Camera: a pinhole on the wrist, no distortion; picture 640 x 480 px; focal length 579.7 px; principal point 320.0 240.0 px. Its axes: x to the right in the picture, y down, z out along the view. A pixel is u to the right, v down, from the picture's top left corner.
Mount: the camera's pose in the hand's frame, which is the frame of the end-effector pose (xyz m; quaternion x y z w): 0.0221 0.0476 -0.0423 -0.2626 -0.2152 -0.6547 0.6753
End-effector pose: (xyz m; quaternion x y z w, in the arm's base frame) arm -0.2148 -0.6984 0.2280 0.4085 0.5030 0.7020 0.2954
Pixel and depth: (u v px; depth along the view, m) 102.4 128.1 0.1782
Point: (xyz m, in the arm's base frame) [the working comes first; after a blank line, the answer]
In the camera's frame: -0.0669 -0.0344 0.1782

-0.1648 -0.7458 0.4364
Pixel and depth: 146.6 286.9 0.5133
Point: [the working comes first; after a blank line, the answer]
In the camera's frame: -0.1535 0.0415 0.5133

-0.0379 -0.6700 0.7585
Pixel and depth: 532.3 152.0 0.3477
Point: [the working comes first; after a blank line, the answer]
In the camera's frame: 0.1273 -0.0528 0.3477

0.0572 -0.6135 0.4376
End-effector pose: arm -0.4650 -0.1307 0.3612 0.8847 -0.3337 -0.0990 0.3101
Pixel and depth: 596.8 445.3 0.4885
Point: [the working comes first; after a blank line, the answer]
In the camera's frame: 0.2333 0.1730 0.4885

-0.5631 -0.6134 0.1093
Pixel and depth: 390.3 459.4 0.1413
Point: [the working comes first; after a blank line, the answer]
In the camera's frame: 0.0171 0.0535 0.1413

-0.4955 -0.2936 0.3826
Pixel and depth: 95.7 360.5 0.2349
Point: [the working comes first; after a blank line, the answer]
In the camera's frame: -0.0909 0.0488 0.2349

-0.5763 -0.3757 0.4673
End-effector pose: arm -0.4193 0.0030 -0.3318 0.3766 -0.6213 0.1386 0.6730
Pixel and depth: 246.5 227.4 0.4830
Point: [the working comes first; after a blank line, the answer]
In the camera's frame: -0.0612 -0.0105 0.4830

-0.8892 0.0682 -0.1812
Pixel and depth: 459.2 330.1 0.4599
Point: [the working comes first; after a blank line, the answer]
In the camera's frame: 0.1104 0.0715 0.4599

-0.8386 -0.1142 -0.1512
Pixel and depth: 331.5 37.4 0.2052
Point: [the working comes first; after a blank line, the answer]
In the camera's frame: 0.0041 -0.0717 0.2052

-0.6312 0.0484 -0.3162
